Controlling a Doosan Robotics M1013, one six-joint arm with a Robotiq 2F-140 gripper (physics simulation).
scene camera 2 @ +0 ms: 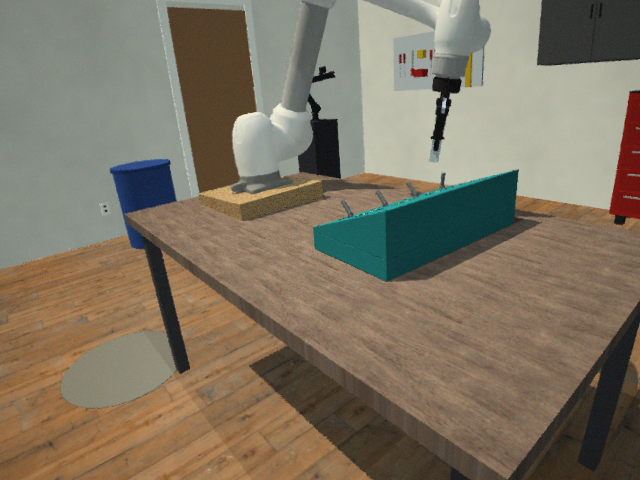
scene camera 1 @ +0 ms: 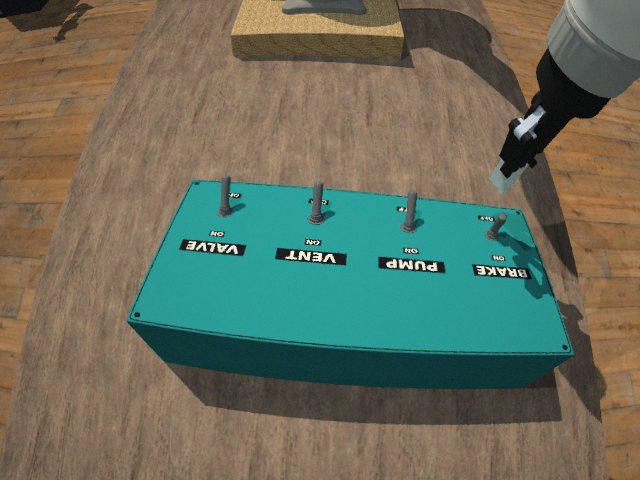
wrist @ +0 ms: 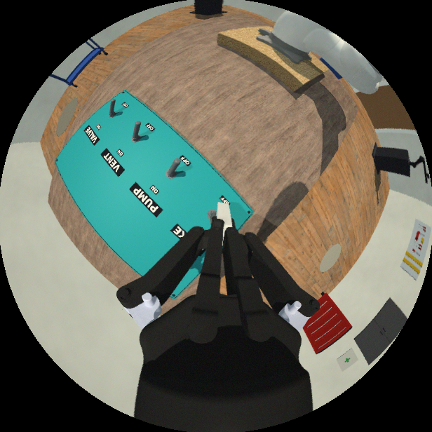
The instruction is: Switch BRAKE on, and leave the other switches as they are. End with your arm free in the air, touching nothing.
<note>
In view: the gripper (scene camera 1: 499, 183) and a teal switch box (scene camera 1: 356, 296).
The gripper is seen too in scene camera 2 (scene camera 2: 433, 161) and in the wrist view (wrist: 221, 211). The teal switch box is seen too in scene camera 2 (scene camera 2: 391, 240) and in the wrist view (wrist: 121, 185).
</note>
